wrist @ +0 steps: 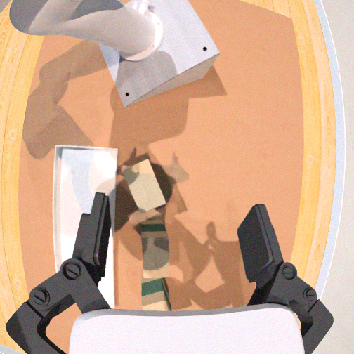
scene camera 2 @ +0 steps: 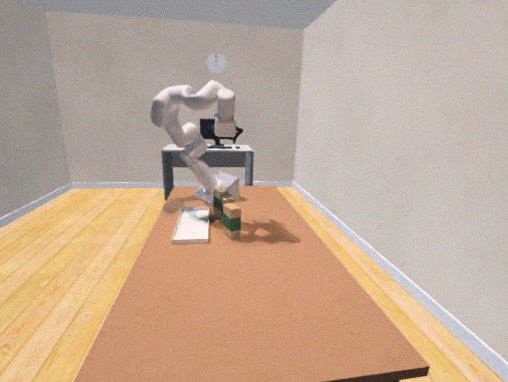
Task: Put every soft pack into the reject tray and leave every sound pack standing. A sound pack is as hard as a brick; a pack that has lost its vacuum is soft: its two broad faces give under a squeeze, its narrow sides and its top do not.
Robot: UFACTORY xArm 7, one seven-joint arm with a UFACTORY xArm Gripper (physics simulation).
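Places are measured from the arm's base along level axes (x left, y down, z back), in millimetres.
Pixels of known places: gripper, fingertip midpoint: (scene camera 2: 224, 141); arm's base at its link origin: (scene camera 2: 212, 186).
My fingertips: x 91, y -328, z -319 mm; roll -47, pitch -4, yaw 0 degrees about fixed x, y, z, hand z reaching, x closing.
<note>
For each thing: its top centre in the pictures, then the offset to it from my fingertips. Level surfaces: height alone.
- reject tray at its top centre: (scene camera 2: 193, 220) dx -148, dy +372, dz -147 mm
- middle pack at its top centre: (scene camera 2: 229, 196) dx +29, dy +253, dz -130 mm
- far pack at its top centre: (scene camera 2: 218, 200) dx -31, dy +314, dz -13 mm
- brown table at its surface level: dy +394 mm
Three tan packs with green bands stand in a row beside the reject tray (scene camera 2: 190, 241) (wrist: 67, 220). The near pack (scene camera 2: 231, 221) (wrist: 153, 300) is partly hidden by the gripper housing in the wrist view. The middle pack (scene camera 2: 228, 199) (wrist: 156, 255) is mostly hidden behind it in the scene view. The far pack (scene camera 2: 218, 203) (wrist: 145, 185), nearest the robot base, is turned at an angle to the others. No pack lies in the tray. My gripper (scene camera 2: 227, 140) (wrist: 180, 213) is wide open and empty, high above the packs. Which pack is soft cannot be seen.
The robot base block (scene camera 2: 231, 185) (wrist: 165, 55) stands behind the packs on the brown table (scene camera 2: 240, 310) (wrist: 245, 130). The tray's long side runs close along the row. A desk (scene camera 2: 207, 159) with a monitor stands beyond the table. Arm shadows fall across the packs and table.
</note>
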